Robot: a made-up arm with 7 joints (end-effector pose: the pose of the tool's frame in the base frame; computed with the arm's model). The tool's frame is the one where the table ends. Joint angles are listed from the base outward.
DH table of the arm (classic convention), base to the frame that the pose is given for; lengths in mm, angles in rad. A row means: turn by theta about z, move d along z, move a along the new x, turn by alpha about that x. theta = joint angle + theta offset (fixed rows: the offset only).
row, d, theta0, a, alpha
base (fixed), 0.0, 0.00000, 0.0, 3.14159
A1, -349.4, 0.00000, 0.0, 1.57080
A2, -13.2, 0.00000, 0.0, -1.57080
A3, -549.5, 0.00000, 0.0, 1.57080
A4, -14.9, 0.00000, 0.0, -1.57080
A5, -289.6, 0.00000, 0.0, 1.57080
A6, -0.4, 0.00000, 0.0, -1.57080
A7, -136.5, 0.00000, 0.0, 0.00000
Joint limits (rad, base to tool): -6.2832..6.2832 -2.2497..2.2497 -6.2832..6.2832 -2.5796..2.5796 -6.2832..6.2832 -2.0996..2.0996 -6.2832..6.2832
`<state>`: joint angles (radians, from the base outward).
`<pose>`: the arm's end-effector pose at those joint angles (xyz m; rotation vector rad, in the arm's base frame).
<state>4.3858 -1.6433 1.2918 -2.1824 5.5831 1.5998 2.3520</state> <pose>-0.1236 -0.5371 0.3043 -0.6642 2.1338 1.0607</pose>
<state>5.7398 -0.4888 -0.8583 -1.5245 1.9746 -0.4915 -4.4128</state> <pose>-0.3141 -0.5322 0.7321 -0.3491 1.4027 1.1615</pose>
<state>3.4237 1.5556 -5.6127 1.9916 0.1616 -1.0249 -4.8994</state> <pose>-0.4237 0.3770 0.0603 0.8358 -0.0347 1.3562</pose>
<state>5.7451 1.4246 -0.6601 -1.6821 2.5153 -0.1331 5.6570</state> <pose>0.5389 -0.0001 0.7535 -2.1549 1.6597 0.6934</pose>
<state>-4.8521 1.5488 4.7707 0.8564 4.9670 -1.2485 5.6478</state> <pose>0.3173 -0.7583 0.2134 -0.3140 -0.3164 -1.1384</pose>
